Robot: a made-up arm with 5 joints. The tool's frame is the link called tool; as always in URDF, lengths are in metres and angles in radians. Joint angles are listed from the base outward. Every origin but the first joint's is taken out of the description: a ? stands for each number. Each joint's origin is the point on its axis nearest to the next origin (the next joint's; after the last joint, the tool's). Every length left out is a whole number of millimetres.
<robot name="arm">
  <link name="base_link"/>
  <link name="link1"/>
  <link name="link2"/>
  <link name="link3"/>
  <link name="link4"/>
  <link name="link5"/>
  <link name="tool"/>
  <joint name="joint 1" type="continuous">
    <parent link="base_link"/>
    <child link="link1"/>
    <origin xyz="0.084 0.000 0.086" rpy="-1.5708 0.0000 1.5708"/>
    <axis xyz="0 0 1"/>
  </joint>
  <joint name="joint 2" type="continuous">
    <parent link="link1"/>
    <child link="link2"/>
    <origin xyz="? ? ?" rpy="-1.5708 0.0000 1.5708"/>
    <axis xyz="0 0 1"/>
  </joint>
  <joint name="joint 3" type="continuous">
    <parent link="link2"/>
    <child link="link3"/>
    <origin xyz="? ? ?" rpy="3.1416 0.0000 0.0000"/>
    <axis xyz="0 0 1"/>
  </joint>
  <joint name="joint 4" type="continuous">
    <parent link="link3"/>
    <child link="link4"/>
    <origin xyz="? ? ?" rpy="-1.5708 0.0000 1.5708"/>
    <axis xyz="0 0 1"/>
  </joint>
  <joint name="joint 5" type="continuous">
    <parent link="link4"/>
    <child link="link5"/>
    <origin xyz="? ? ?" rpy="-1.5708 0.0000 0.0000"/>
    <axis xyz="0 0 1"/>
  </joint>
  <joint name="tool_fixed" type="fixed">
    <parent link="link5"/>
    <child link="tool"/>
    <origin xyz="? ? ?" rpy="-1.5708 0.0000 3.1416"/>
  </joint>
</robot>
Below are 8 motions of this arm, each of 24 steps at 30 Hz.
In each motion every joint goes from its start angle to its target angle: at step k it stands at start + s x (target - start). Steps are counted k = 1, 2, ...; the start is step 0. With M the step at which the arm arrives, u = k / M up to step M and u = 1 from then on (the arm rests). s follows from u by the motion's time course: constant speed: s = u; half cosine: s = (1 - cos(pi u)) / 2; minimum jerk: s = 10 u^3 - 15 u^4 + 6 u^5.
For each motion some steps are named. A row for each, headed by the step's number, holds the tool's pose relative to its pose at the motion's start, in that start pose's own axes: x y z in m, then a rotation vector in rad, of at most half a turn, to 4 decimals.
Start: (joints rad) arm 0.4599 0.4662 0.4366 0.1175 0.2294
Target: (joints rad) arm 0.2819 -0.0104 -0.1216 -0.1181 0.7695
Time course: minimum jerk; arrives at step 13
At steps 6, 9, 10, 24:
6: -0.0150 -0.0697 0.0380 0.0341 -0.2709 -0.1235
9: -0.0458 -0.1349 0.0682 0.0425 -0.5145 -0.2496
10: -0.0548 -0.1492 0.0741 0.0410 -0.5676 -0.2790
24: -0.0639 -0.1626 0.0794 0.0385 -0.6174 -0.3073

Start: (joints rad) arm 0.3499 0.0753 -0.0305 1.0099 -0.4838
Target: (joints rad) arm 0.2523 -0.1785 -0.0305 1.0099 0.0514
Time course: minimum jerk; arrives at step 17
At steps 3, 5, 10, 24:
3: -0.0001 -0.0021 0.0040 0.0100 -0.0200 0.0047
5: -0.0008 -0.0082 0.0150 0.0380 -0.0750 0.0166
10: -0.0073 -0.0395 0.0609 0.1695 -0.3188 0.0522
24: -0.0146 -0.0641 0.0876 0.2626 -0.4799 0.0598

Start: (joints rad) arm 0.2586 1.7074 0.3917 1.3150 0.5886
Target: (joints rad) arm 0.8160 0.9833 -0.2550 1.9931 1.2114
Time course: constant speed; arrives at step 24
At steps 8, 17, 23, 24:
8: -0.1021 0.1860 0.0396 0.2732 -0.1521 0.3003
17: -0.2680 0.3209 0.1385 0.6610 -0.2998 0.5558
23: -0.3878 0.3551 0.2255 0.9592 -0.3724 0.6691
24: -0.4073 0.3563 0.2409 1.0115 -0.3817 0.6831

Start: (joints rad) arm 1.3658 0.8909 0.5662 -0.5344 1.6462
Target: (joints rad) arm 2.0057 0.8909 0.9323 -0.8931 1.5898
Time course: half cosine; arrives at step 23
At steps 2, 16, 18, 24:
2: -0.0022 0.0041 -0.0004 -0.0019 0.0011 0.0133
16: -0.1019 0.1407 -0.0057 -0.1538 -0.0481 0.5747
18: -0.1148 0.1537 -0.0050 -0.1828 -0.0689 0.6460
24: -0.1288 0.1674 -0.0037 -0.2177 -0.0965 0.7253

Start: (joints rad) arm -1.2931 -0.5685 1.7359 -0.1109 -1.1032
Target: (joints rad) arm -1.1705 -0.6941 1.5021 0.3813 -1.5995
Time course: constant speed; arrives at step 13
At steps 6, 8, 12, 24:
6: -0.0350 0.0584 -0.0497 -0.1603 0.1783 0.0983
8: -0.0485 0.0742 -0.0687 -0.2192 0.2352 0.1199
12: -0.0772 0.0996 -0.1096 -0.3431 0.3449 0.1452
24: -0.0845 0.1047 -0.1204 -0.3750 0.3714 0.1477

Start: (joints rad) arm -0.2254 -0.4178 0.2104 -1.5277 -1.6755
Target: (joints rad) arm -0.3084 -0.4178 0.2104 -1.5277 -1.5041
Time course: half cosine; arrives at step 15
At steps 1, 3, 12, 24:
1: 0.0002 0.0001 0.0003 -0.0005 -0.0011 0.0000
3: 0.0017 0.0012 0.0022 -0.0047 -0.0100 -0.0002
12: 0.0156 0.0123 0.0203 -0.0442 -0.0943 0.0014
24: 0.0172 0.0137 0.0223 -0.0488 -0.1043 0.0020

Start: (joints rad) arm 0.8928 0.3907 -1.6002 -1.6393 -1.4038
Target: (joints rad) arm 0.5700 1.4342 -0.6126 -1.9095 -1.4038
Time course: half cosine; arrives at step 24
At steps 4, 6, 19, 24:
4: 0.0032 -0.0082 -0.0010 0.0380 -0.0085 -0.0019
6: 0.0065 -0.0176 -0.0024 0.0831 -0.0187 -0.0040
19: 0.0041 -0.0893 -0.0282 0.5083 -0.1139 -0.0117
24: -0.0013 -0.0980 -0.0337 0.5667 -0.1270 -0.0110

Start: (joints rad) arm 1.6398 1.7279 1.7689 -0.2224 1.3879
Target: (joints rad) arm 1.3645 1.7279 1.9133 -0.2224 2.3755
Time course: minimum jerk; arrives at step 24
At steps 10, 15, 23, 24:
10: -0.0021 -0.0416 0.0093 0.0073 -0.2723 -0.0820
15: -0.0194 -0.0838 0.0170 -0.0116 -0.5684 -0.1737
23: -0.0407 -0.1104 0.0195 -0.0433 -0.7820 -0.2392
24: -0.0407 -0.1105 0.0195 -0.0434 -0.7826 -0.2393

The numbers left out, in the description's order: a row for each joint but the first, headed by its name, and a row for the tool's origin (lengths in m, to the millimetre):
joint 2: 0.082 0.016 0.000
joint 3: 0.087 0.082 0.000
joint 4: -0.319 0.116 0.000
joint 5: -0.363 -0.148 0.000
tool: -0.119 0.001 0.000

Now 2 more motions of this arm.
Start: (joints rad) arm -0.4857 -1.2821 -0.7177 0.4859 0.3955
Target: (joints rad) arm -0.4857 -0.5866 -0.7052 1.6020 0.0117
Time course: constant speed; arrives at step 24
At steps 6, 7, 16, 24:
6: -0.0817 0.1449 0.0428 0.0005 -0.0436 0.2956
7: -0.0999 0.1672 0.0468 -0.0059 -0.0486 0.3458
16: -0.3064 0.3261 0.0299 -0.1460 -0.0629 0.7949
24: -0.5166 0.3797 -0.0678 -0.3893 -0.0274 1.1665

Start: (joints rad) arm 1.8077 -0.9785 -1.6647 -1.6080 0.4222
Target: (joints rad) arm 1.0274 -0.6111 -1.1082 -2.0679 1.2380
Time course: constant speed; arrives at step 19
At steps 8, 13, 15, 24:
8: -0.0075 -0.1284 -0.0828 -0.3120 -0.0881 -0.2592
13: -0.0399 -0.1969 -0.1149 -0.5574 -0.1316 -0.3359
15: -0.0565 -0.2202 -0.1236 -0.6615 -0.1448 -0.3456
24: -0.0931 -0.2587 -0.1349 -0.8729 -0.1622 -0.3267

